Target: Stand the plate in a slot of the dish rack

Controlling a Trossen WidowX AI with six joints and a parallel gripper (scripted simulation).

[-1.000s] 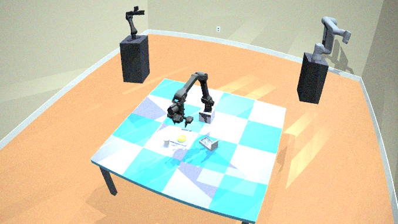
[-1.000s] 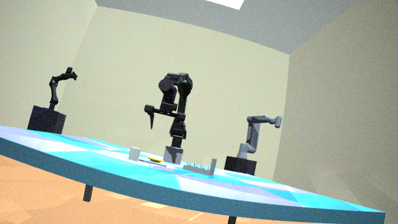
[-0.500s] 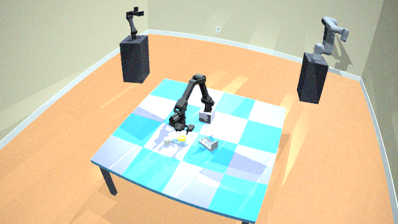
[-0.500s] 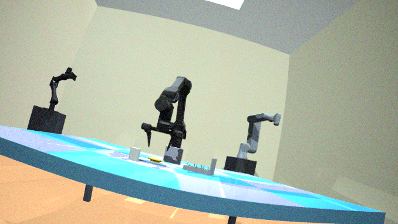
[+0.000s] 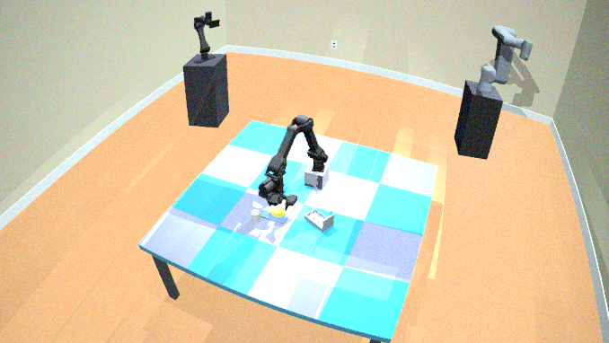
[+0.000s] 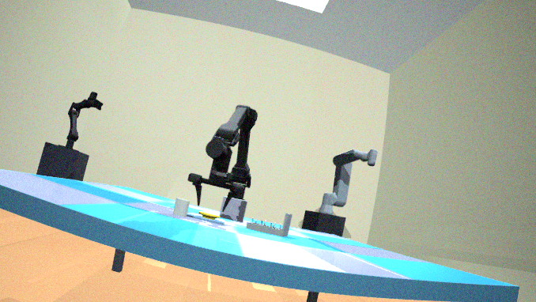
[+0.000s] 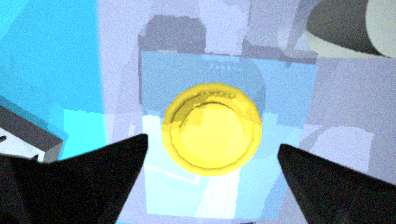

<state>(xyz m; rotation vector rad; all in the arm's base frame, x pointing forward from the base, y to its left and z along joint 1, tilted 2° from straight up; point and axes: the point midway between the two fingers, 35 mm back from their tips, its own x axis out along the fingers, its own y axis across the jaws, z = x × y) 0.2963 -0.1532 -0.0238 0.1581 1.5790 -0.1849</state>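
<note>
The yellow plate lies 2 cm below my gripper tip. Also, from my gripper tip: white cup (10 cm to the right, 6 cm ahead, 1 cm below); then blue spoon (12 cm behind, 3 cm below, 2 cm to the left); then light blue mat (4 cm below, 2 cm behind, 1 cm to the right).
</note>
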